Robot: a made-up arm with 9 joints.
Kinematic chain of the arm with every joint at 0, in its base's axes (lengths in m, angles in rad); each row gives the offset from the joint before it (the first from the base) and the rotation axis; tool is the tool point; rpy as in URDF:
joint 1: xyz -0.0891 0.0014 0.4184 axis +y
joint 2: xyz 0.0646 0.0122 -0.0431 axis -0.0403 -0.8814 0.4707
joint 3: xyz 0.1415 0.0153 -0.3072 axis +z
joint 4: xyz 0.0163 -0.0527 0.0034 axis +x
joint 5: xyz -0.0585 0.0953 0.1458 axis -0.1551 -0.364 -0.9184
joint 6: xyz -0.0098 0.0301 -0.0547 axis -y
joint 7: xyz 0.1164 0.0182 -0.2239 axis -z
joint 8: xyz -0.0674 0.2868 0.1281 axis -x
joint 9: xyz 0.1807 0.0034 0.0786 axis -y
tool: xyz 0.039 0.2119 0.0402 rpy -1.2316 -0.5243 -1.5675
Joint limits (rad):
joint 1: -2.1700..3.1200
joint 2: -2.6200..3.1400
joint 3: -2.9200..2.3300
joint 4: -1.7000..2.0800
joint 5: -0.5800..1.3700
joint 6: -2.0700..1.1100
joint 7: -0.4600..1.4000
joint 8: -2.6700..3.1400
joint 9: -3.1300..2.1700
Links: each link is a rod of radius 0.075 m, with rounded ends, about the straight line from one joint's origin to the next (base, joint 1, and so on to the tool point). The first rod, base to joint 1, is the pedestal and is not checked.
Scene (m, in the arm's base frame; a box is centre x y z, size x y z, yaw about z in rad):
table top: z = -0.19
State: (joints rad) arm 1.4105 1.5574 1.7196 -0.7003 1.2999 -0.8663 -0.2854 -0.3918 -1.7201
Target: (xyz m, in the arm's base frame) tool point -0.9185 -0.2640 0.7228
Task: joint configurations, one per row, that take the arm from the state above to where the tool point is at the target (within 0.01 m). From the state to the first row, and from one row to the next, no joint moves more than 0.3 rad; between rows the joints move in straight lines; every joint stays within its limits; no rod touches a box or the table.
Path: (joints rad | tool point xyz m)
1: 1.7032 1.2991 1.6295 -0.5755 1.3174 -0.9481 -0.0341 -0.2688 -1.7021 | -0.4039 0.6161 0.3432
2: 1.9960 1.0408 1.5395 -0.4507 1.3350 -1.0299 0.2173 -0.1458 -1.6840 | -0.3741 0.6937 0.2723
3: 2.2887 0.7824 1.4494 -0.3260 1.3525 -1.1117 0.4686 -0.0228 -1.6660 | -0.5531 0.6684 0.1973
4: 2.5815 0.5241 1.3593 -0.2012 1.3700 -1.1934 0.7199 0.1002 -1.6479 | -0.8286 0.5326 0.3689
5: 2.5898 0.3729 1.1202 -0.4155 1.2670 -1.2939 0.7684 0.0002 -1.6513 | -0.9393 0.3885 0.3839
6: 2.5982 0.2216 0.8811 -0.6298 1.1640 -1.3943 0.8168 -0.0998 -1.6546 | -1.0188 0.1925 0.4536
7: 2.6066 0.0703 0.6419 -0.8440 1.0611 -1.4947 0.8652 -0.1998 -1.6579 | -1.0237 -0.0372 0.5745
8: 2.6149 -0.0810 0.4028 -1.0583 0.9581 -1.5951 0.9136 -0.2998 -1.6612 | -0.9185 -0.2640 0.7228

